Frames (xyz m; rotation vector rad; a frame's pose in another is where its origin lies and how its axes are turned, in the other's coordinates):
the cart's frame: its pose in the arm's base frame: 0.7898 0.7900 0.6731 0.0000 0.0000 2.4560
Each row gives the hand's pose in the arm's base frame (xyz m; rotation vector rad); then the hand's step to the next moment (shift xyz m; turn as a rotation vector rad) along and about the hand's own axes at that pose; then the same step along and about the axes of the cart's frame.
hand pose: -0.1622 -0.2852 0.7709 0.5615 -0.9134 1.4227
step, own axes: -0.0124 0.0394 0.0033 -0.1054 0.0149 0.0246
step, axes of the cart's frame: 0.0259 0.0284 -0.0155 -0.0428 0.0682 -0.0739
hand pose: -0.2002 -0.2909 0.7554 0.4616 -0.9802 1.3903
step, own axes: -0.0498 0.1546 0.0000 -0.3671 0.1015 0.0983
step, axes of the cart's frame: 0.1076 0.0912 -0.0804 -0.1104 0.2703 -0.2635
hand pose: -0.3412 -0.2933 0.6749 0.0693 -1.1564 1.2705
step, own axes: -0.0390 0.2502 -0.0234 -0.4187 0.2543 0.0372
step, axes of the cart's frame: 0.1823 0.0459 -0.1713 -0.0193 0.2700 -0.4100
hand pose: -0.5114 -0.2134 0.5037 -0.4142 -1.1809 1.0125
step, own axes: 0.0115 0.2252 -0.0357 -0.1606 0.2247 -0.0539
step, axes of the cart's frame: 0.1354 -0.0631 -0.1726 0.0391 0.0366 -0.2763
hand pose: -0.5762 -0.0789 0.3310 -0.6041 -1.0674 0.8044
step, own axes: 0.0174 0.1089 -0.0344 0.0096 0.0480 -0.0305
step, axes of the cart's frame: 0.0429 -0.0622 -0.0873 0.0080 -0.0373 -0.0432
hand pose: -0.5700 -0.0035 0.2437 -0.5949 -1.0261 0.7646
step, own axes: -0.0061 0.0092 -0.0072 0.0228 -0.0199 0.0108
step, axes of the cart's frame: -0.0016 -0.0014 -0.0130 0.0023 -0.0071 0.0312
